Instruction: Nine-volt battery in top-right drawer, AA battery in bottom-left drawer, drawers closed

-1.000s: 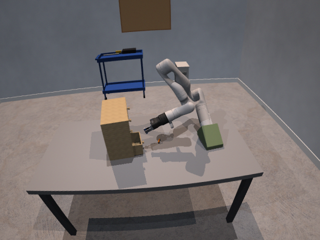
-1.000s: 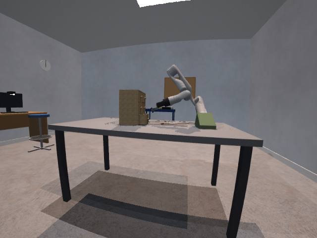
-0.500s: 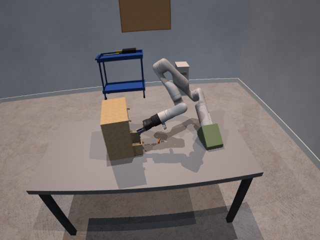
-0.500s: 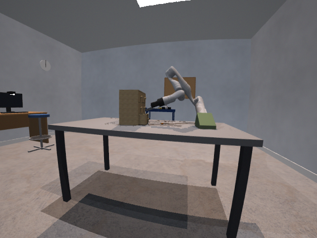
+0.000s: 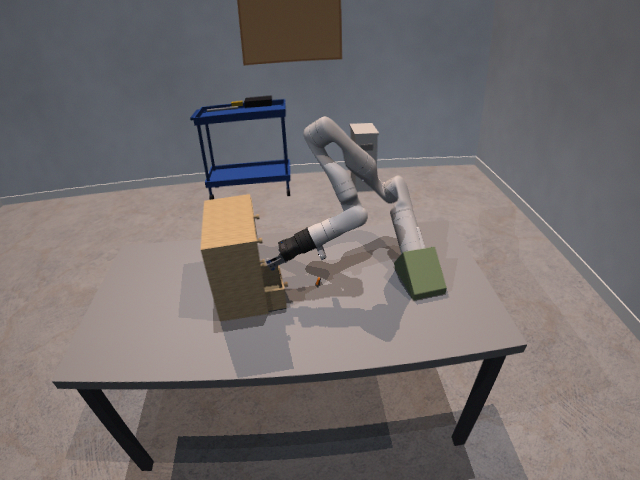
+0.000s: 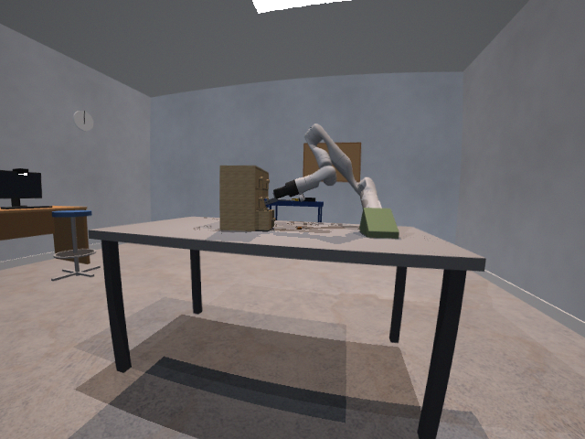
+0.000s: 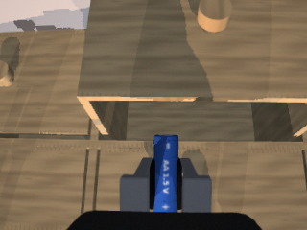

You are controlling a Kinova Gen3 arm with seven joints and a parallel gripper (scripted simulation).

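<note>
Now: hand 10 mm short of the blue cylindrical battery. Also, from my hand: orange nine-volt battery (140 mm ahead, 80 mm above, 70 mm to the right); then orange AA battery (150 mm behind, 130 mm below, 40 mm to the right).
</note>
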